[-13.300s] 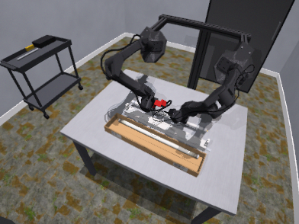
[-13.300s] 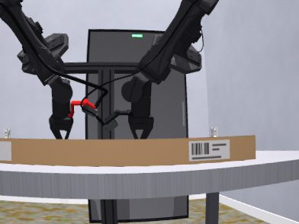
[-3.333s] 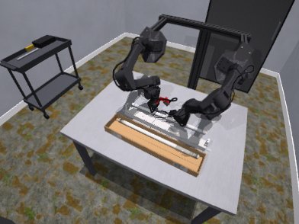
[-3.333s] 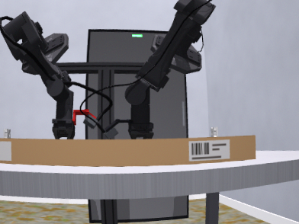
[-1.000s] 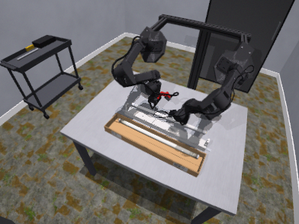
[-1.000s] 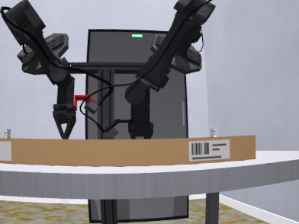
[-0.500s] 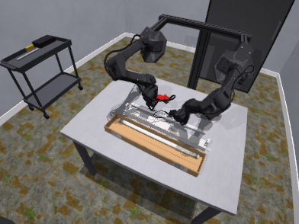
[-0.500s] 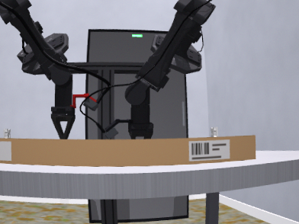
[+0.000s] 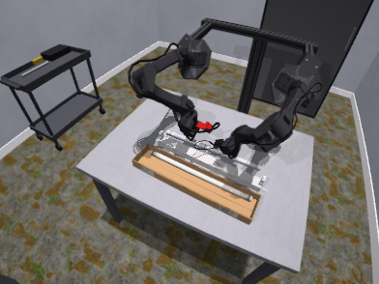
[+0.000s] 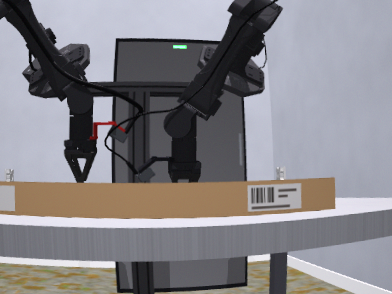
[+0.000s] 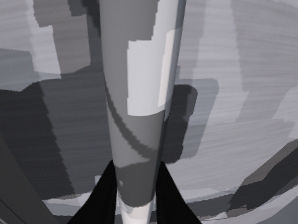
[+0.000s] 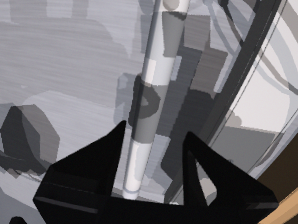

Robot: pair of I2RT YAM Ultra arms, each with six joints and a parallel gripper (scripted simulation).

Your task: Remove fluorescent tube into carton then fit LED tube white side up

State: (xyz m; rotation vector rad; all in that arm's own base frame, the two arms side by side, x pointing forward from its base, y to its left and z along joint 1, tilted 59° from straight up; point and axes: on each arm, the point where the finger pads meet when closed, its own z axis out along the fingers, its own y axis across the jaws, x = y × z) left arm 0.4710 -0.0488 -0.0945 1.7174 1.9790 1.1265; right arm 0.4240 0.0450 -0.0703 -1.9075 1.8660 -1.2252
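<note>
Now: right hand 120 mm to the right of the LED tube, 50 mm above it and 20 mm past it. Round my right hand: light fixture 140 mm to the left, 80 mm ahead, 10 mm below; carton 240 mm ahead, 130 mm to the left, 40 mm below; old fluorescent tube 190 mm ahead, 130 mm to the left, 50 mm below.
Right now the LED tube is 12 cm to the right of my left hand and 1 cm below it. The rest, counted from my left hand: light fixture: 10 cm to the right, 10 cm ahead, 3 cm above; then carton: 25 cm ahead, 11 cm to the right, 1 cm above; then old fluorescent tube: 20 cm ahead, 11 cm to the right.
</note>
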